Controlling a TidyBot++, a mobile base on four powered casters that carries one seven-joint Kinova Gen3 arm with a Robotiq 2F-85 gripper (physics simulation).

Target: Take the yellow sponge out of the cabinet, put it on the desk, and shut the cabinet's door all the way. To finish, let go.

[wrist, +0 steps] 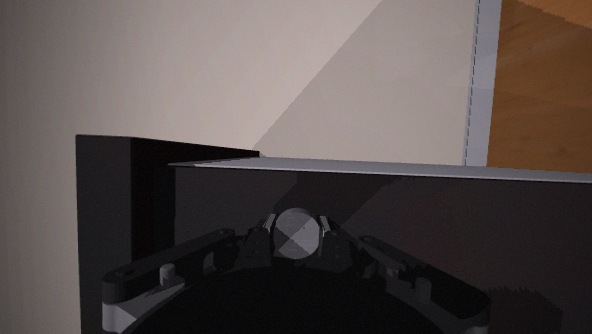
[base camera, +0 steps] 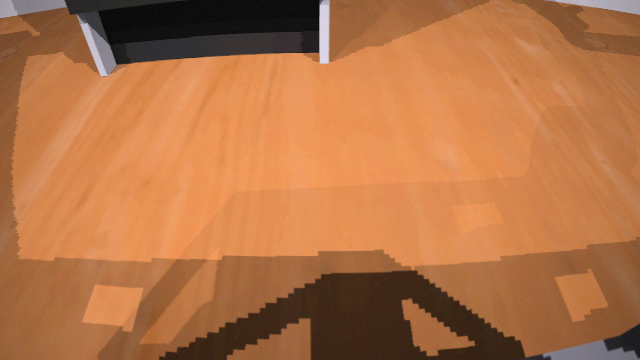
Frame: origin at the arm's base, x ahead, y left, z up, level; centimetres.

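Seen in the pictures: gripper, fingertip midpoint: point(wrist: 296, 226).
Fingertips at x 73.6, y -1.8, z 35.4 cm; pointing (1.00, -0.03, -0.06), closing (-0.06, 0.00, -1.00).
Observation:
Offsets run from my fingertips to a thing's middle. "spot": to the spot under its first point. Level surfaces: height alone.
My gripper point(wrist: 296, 226) is shut on a round grey knob @[spot: dx -3.0, dy -0.7, dz +0.1 cm] point(wrist: 297, 230) on the front of a dark cabinet door point(wrist: 450, 225) in the wrist view. The fingers stand close on both sides of the knob. The door has a light grey top edge, and a dark upright block of the cabinet point(wrist: 104, 200) stands at its left. The gripper does not show in the base camera view. The yellow sponge does not show in either view, and the cabinet's inside is hidden. I cannot tell how far the door stands open.
In the base camera view, dark furniture with white legs @[spot: dx +1.8, dy -3.8, dz -69.2 cm] point(base camera: 324, 35) stands at the top, on the wooden floor @[dz -75.4 cm] point(base camera: 320, 125). The robot's shadow falls across the lower part. In the wrist view, a pale wall point(wrist: 150, 65) rises behind the cabinet, with wooden floor at the upper right.

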